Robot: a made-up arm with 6 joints. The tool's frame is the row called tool.
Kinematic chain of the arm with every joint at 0, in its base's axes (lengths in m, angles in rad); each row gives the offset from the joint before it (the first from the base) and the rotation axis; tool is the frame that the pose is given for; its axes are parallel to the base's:
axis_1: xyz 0 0 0.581 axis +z
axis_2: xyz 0.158 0 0 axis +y
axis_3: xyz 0 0 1.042 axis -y
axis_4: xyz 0 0 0.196 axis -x
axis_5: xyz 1.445 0 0 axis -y
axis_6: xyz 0.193 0 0 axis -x
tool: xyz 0 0 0
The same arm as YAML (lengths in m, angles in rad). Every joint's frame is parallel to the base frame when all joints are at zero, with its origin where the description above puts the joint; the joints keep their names.
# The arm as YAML. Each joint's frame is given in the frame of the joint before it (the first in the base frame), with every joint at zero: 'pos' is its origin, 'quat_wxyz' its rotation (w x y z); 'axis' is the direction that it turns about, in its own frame. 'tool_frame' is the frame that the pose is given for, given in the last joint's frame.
length_unit: m
angle_unit: rad
joints:
  - joint: axis_1
    pos: [0.0, 0.0, 0.581]
    quat_wxyz: [1.0, 0.0, 0.0, 0.0]
    axis: [0.0, 0.0, 1.0]
  - joint: axis_2
    pos: [0.158, 0.0, 0.0]
    quat_wxyz: [1.0, 0.0, 0.0, 0.0]
    axis: [0.0, 1.0, 0.0]
  - joint: axis_3
    pos: [0.0, 0.0, 1.042]
    quat_wxyz: [1.0, 0.0, 0.0, 0.0]
    axis: [0.0, -1.0, 0.0]
  - joint: axis_4
    pos: [0.0, 0.0, 0.196]
    quat_wxyz: [1.0, 0.0, 0.0, 0.0]
    axis: [-1.0, 0.0, 0.0]
  - joint: axis_5
    pos: [1.445, 0.0, 0.0]
    quat_wxyz: [1.0, 0.0, 0.0, 0.0]
    axis: [0.0, -1.0, 0.0]
  - joint: axis_6
    pos: [0.193, 0.0, 0.0]
    quat_wxyz: [1.0, 0.0, 0.0, 0.0]
    axis: [-1.0, 0.0, 0.0]
tool_frame:
  pos: [0.0, 0.0, 0.0]
  quat_wxyz: [1.0, 0.0, 0.0, 0.0]

